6 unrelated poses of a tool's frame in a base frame.
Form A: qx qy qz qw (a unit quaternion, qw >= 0); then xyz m.
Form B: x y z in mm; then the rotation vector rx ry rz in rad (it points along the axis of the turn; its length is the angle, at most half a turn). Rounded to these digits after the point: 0 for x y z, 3 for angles.
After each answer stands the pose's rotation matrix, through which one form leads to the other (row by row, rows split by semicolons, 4 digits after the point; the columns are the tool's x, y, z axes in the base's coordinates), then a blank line. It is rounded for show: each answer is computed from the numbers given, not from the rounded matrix.
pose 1, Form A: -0.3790 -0.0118 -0.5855 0.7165 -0.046 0.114 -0.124
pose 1, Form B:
-46 114 -124 -0.839 -0.026 -1.296
0.3141 0.8480 0.4269; -0.8301 0.0271 0.5569; 0.4607 -0.5293 0.7124

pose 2, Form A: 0.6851 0.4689 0.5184 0.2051 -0.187 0.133 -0.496
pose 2, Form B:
-187 133 -496 1.910 1.307 1.445
0.0228 0.4298 0.9026; 0.8551 -0.4762 0.2051; 0.5180 0.7672 -0.3784

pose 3, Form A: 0.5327 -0.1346 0.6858 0.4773 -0.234 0.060 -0.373
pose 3, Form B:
-234 60 -373 1.301 -0.329 1.675
0.0231 -0.7980 0.6021; 0.5112 -0.5081 -0.6931; 0.8591 0.3239 0.3962

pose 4, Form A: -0.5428 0.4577 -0.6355 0.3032 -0.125 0.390 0.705
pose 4, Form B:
-125 390 705 -1.439 1.213 -1.684
-0.2268 -0.1115 0.9675; -0.8823 -0.3971 -0.2526; 0.4124 -0.9110 -0.0083

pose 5, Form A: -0.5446 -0.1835 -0.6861 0.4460 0.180 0.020 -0.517
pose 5, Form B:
180 20 -517 -1.349 -0.455 -1.700
-0.0089 0.8119 0.5837; -0.4122 -0.5348 0.7376; 0.9111 -0.2340 0.3394

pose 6, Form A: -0.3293 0.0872 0.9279 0.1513 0.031 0.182 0.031
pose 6, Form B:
31 182 31 -0.945 0.250 2.664
-0.7373 -0.3382 -0.5848; 0.2234 -0.9390 0.2615; -0.6375 0.0622 0.7679

